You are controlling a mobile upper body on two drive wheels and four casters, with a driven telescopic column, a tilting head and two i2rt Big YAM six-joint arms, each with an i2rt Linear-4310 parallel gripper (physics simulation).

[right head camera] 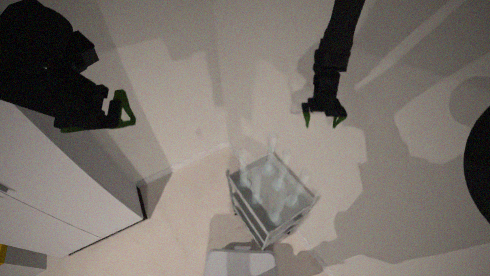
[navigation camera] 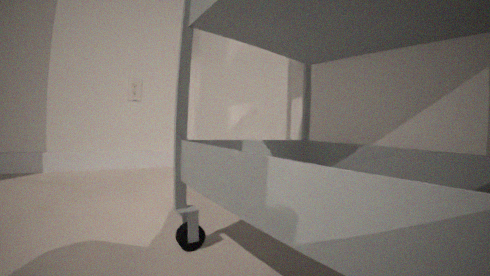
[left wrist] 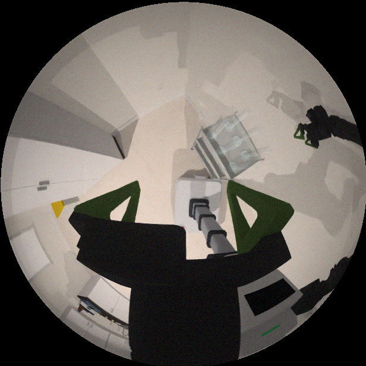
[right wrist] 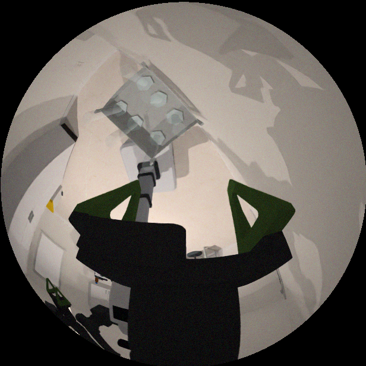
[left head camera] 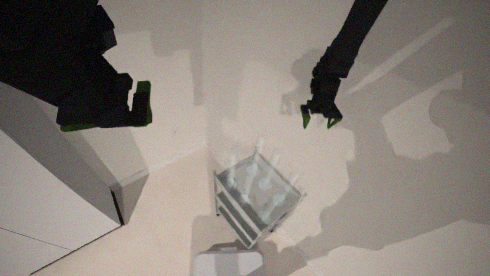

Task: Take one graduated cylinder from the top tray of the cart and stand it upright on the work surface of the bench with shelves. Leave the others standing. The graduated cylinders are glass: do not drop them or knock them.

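Places are measured from the left arm's base along level axes (x ahead, y left, z up), in millimetres.
Pixels of known places: left gripper, between the fingertips: [right head camera: 116,123] [left head camera: 126,120]; right gripper, between the fingertips: [right head camera: 320,127] [left head camera: 316,127].
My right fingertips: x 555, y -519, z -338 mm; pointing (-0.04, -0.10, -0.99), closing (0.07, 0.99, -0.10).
Ahead of a thing's pixels: the offset from my right fingertips to its top centre. "spot": to the spot under its first point.
Several clear glass graduated cylinders @[spot: 91 mm ahead, 283 mm left, 547 mm down] [left head camera: 231,182] @[1 mm back, 214 mm left, 278 mm down] [right head camera: 257,195] [left wrist: 236,141] [right wrist: 159,98] stand upright on the top tray of the grey cart [left head camera: 280,180] [right head camera: 291,177] [left wrist: 212,160] [right wrist: 140,102] [navigation camera: 183,100]. My left gripper [left head camera: 110,117] [right head camera: 100,122] [left wrist: 183,185] [right wrist: 50,281] is open and empty, up and to the left of the cart in the head views. My right gripper [left head camera: 318,125] [right head camera: 321,125] [left wrist: 299,139] [right wrist: 183,184] is open and empty, up and to the right of the cart in the head views, apart from the cylinders. I cannot make out the bench with shelves for certain.
My pale base [left head camera: 227,264] [right head camera: 242,262] is close to the cart's near corner. A large white cabinet [left head camera: 50,210] [right head camera: 60,195] stands at the left. A yellow object [left wrist: 57,208] [right wrist: 50,205] is beyond it. A counter with small items [left wrist: 102,312] shows at the lower left in the left wrist view.
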